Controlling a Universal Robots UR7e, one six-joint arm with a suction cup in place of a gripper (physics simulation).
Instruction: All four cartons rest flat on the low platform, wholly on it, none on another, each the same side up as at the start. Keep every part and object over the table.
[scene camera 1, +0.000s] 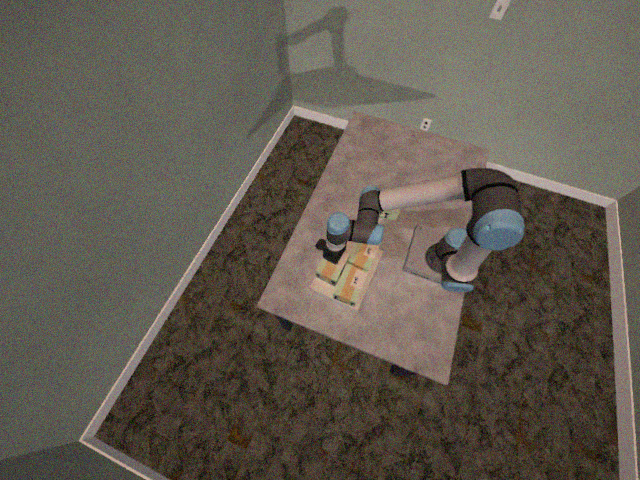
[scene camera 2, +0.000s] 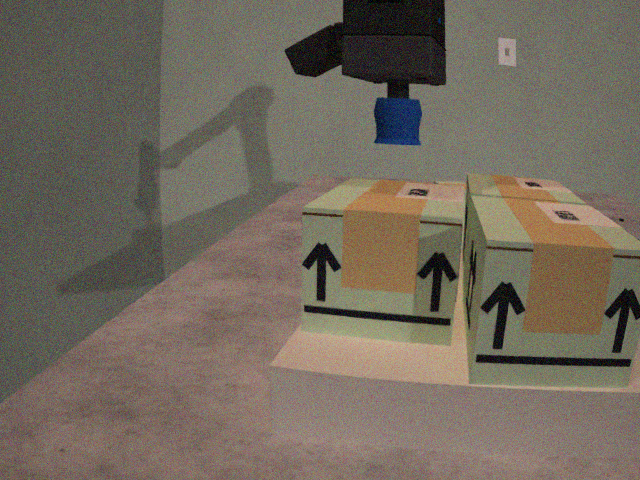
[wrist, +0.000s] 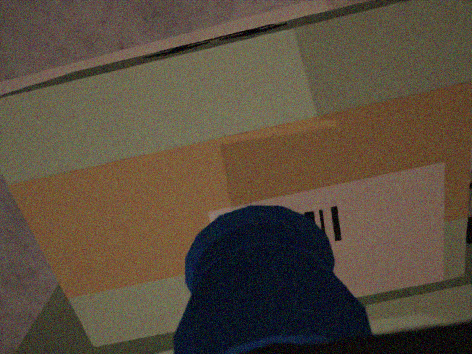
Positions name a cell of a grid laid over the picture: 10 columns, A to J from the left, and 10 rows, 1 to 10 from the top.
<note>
I see my suction cup (scene camera 2: G3), a low platform (scene camera 2: G9), a carton (scene camera 2: F6), a carton (scene camera 2: H4) and a carton (scene camera 2: I7).
The low platform also shows in scene camera 1 (scene camera 1: E6). My suction cup also shows in the wrist view (wrist: F8).
</note>
